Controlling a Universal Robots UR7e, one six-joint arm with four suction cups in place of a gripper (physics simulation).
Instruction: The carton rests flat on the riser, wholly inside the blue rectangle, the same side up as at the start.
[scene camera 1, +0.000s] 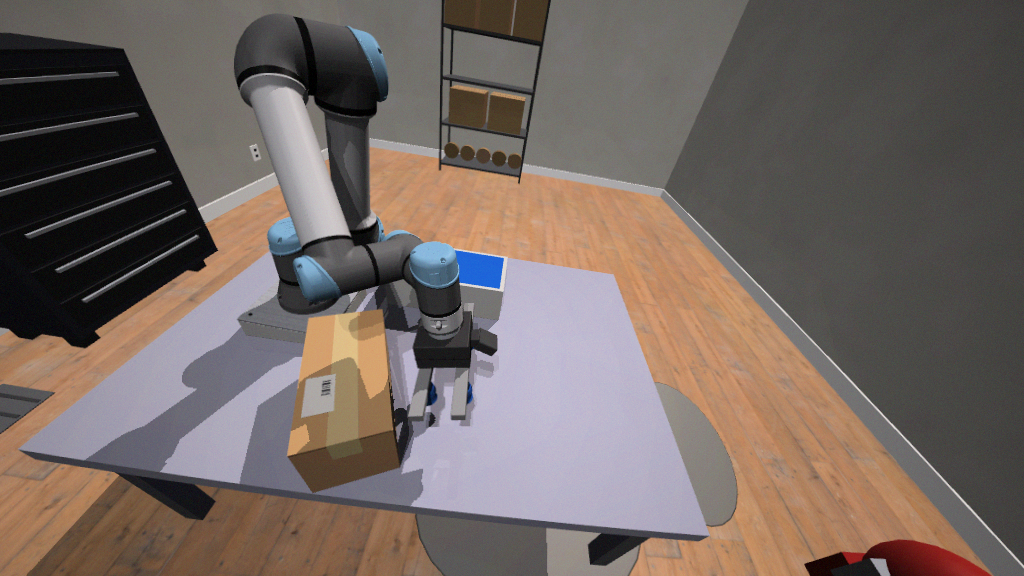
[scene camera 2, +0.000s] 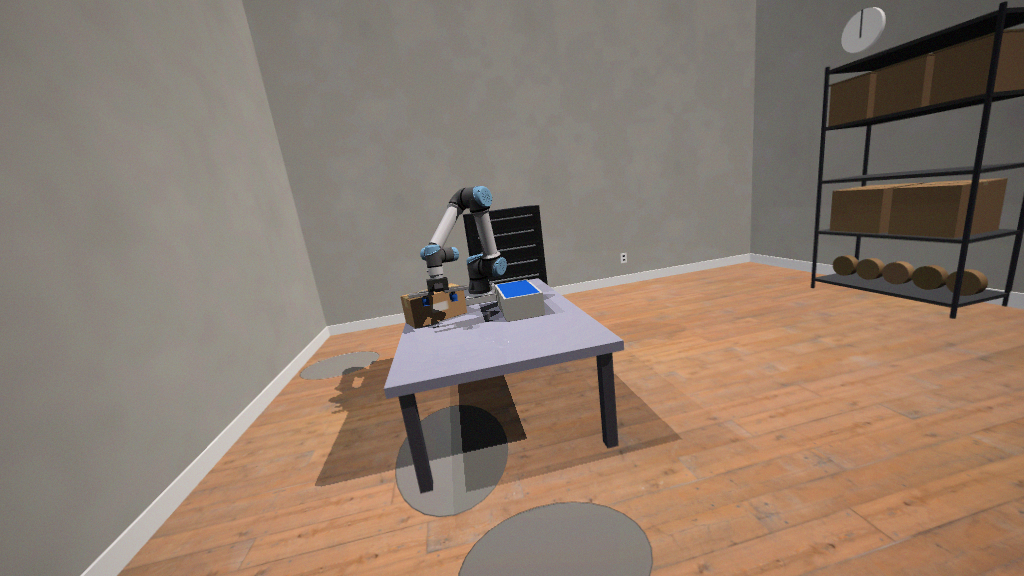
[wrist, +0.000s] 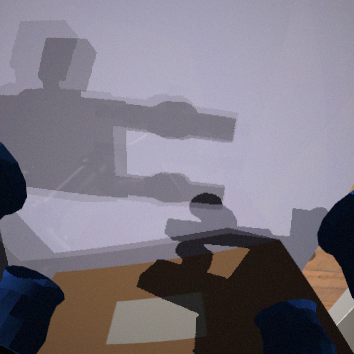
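Where they show: end effector, tool point: (scene camera 1: 450, 369) (scene camera 2: 440, 302) (wrist: 166, 269); arm's base, origin of the base link: (scene camera 2: 480, 290).
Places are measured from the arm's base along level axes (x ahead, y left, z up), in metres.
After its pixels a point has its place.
The brown taped carton (scene camera 1: 375, 386) {x 0.319, y -0.328, z 0.101 m} (scene camera 2: 459, 305) {x 0.274, y -0.155, z -0.001 m} (wrist: 80, 300) {x 0.282, y -0.176, z -0.004 m} lies on the table at the front left in scene camera 1, its barcode label upward. My suction gripper (scene camera 1: 450, 394) (scene camera 2: 439, 299) {x 0.447, y -0.252, z 0.079 m} (wrist: 165, 315) hangs upright beside the carton's long right side, cups downward, a narrow gap from it. It holds nothing visible, so it is open. The undersides of the cups are hidden. The pale riser (scene camera 1: 483, 302) {x 0.496, y 0.060, z 0.011 m} (scene camera 2: 522, 307) {x 0.554, y 0.145, z 0.006 m} stands farther back, with the blue rectangle (scene camera 1: 483, 269) {x 0.481, y 0.160, z 0.065 m} (scene camera 2: 517, 288) {x 0.383, y 0.166, z 0.065 m} on top. My arm hides part of both in scene camera 1.
The arm's base plate (scene camera 1: 268, 325) {x -0.040, y -0.126, z -0.002 m} sits on the table (scene camera 1: 572, 401) {x 0.762, y -0.210, z -0.055 m} (scene camera 2: 501, 351) {x 0.898, y -0.035, z -0.055 m} behind the carton. The carton is close to the table's front edge. A black drawer cabinet (scene camera 1: 78, 168) (scene camera 2: 515, 240) stands beyond the table. A shelf rack (scene camera 1: 441, 93) (scene camera 2: 820, 171) stands farther off.
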